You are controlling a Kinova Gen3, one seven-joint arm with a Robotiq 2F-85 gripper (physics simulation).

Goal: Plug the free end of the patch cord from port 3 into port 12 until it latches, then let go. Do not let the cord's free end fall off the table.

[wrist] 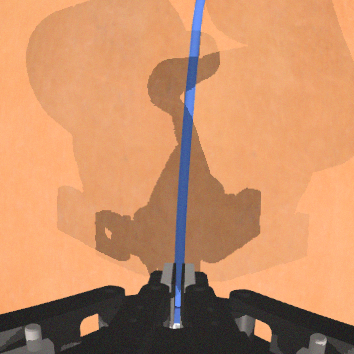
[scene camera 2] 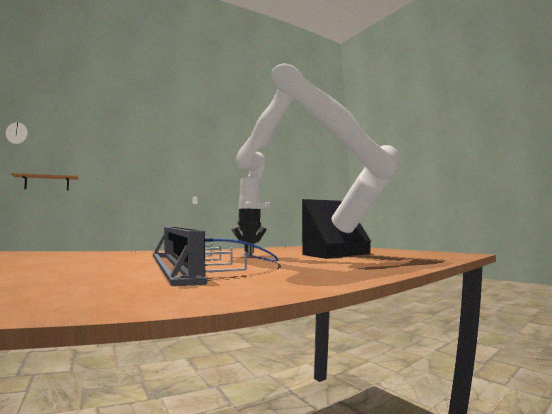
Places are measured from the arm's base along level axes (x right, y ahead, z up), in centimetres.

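Pixels of known places: gripper, between the fingertips: (wrist: pixel 178 278) (scene camera 2: pixel 249 255); arm's base, origin of its link: (scene camera 2: pixel 342 223).
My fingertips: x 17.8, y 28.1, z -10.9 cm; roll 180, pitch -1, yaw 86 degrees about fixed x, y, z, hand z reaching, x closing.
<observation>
Ahead of a thing's pixels: the offset from my fingertips to its top centre. "pt": to the spot under its first point. Level surfaces: height alone.
The blue patch cord (scene camera 2: pixel 227 240) (wrist: pixel 184 175) arches out from the dark grey port panel @(dx -13.0, dy +26.7, dz +9.7 cm) (scene camera 2: pixel 197 252), bends back on its right side and runs low over the table to the gripper. My gripper (scene camera 2: pixel 249 251) (wrist: pixel 178 278) points straight down near the table top. Its fingers are shut on the cord, with a thin gap filled by blue between the tips. In the wrist view, a bit of the cord's free end and its pale plug @(pt dx +2.9, dy -0.3, dz +0.3 cm) (wrist: pixel 175 325) show between the fingers; most of the plug is hidden. Ports 3 and 12 cannot be made out.
Several grey wire brackets @(pt dx -34.3, dy +22.1, dz +2.7 cm) (scene camera 2: pixel 245 262) stick out from the panel toward the robot, beside the cord. The black robot base (scene camera 2: pixel 320 235) stands farther right on the wooden table @(dz -0.4 cm) (scene camera 2: pixel 100 295). The table's right edge lies beyond the base. Arm shadows fall on the table.
</observation>
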